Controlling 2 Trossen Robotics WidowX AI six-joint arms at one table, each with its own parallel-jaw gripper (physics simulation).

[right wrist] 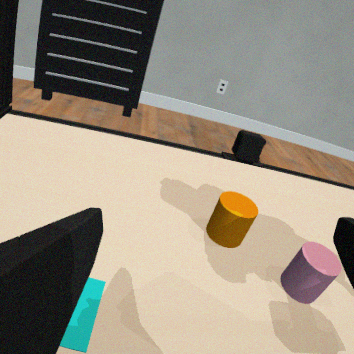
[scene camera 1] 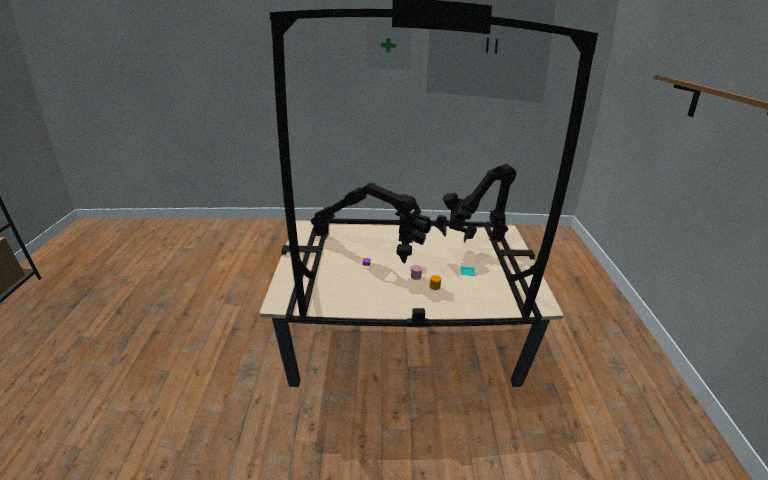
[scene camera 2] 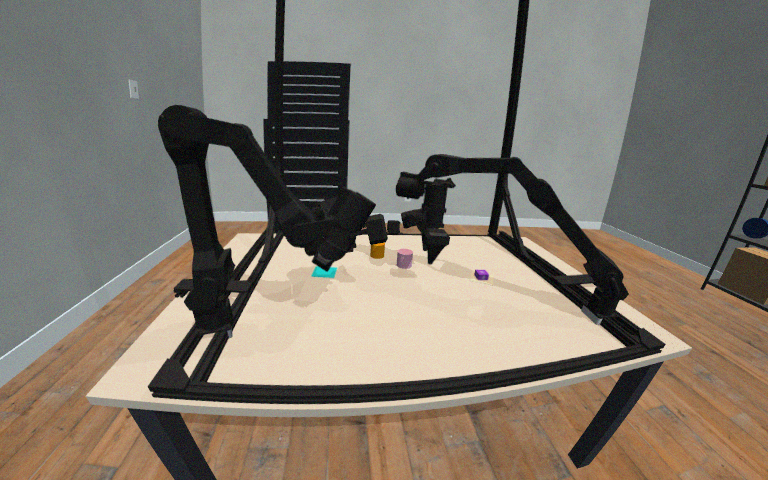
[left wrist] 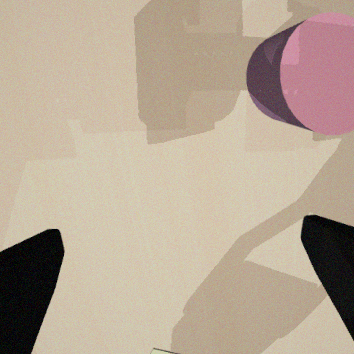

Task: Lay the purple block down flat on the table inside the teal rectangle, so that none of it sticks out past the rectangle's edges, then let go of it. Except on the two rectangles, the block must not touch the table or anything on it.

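Places are measured from the left arm's base along level axes (x ahead, y left, z up), in metres.
Where they show: left gripper, fingertip midpoint: (scene camera 1: 404, 257) (scene camera 2: 427, 257) (left wrist: 183, 235); right gripper, fingertip midpoint: (right wrist: 222, 225) (scene camera 1: 455, 239); left arm's base, link origin: (scene camera 1: 321, 232) (scene camera 2: 600, 310); right arm's base, link origin: (scene camera 1: 497, 238) (scene camera 2: 214, 323).
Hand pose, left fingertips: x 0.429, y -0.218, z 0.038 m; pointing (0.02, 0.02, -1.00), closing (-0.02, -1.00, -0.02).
Things, the pixels of their centre, and the offset from my left fingertips. "*": a spot on its surface instead.
- purple block, body centre: (scene camera 2: 481, 275) (scene camera 1: 366, 262) dy +0.009, dx -0.169, dz -0.048 m
- flat teal rectangle, surface spot: (right wrist: 90, 320) (scene camera 1: 461, 269) * dy +0.012, dx +0.257, dz -0.056 m
- pink cylinder, body centre: (left wrist: 308, 75) (right wrist: 309, 272) (scene camera 2: 404, 258) (scene camera 1: 416, 272) dy -0.060, dx +0.054, dz -0.034 m
- orange cylinder, body centre: (right wrist: 230, 219) (scene camera 2: 377, 249) (scene camera 1: 435, 282) dy -0.122, dx +0.135, dz -0.035 m
- pale sliver, surface spot: (left wrist: 162, 351) * dy +0.019, dx -0.132, dz -0.056 m
The purple block (scene camera 1: 367, 261) (scene camera 2: 481, 275) lies on a pale rectangle, of which a thin rim shows in scene camera 2. The flat teal rectangle (scene camera 1: 467, 271) (scene camera 2: 323, 272) (right wrist: 90, 320) lies on the table, bare of any block; a right finger partly hides it in the right wrist view. My left gripper (scene camera 1: 403, 257) (scene camera 2: 433, 259) (left wrist: 183, 235) is open and empty, pointing down above the table between the purple block and the pink cylinder. My right gripper (scene camera 1: 455, 230) (scene camera 2: 351, 247) (right wrist: 222, 225) is open and empty, raised behind the teal rectangle as seen in scene camera 1.
A pink cylinder (scene camera 1: 416, 272) (scene camera 2: 404, 258) (left wrist: 317, 75) (right wrist: 310, 272) and an orange cylinder (scene camera 1: 435, 282) (scene camera 2: 377, 250) (right wrist: 232, 220) stand between the purple block and the teal rectangle. A pale sliver (left wrist: 162, 351) shows at the left wrist view's bottom edge. Black rails border the table.
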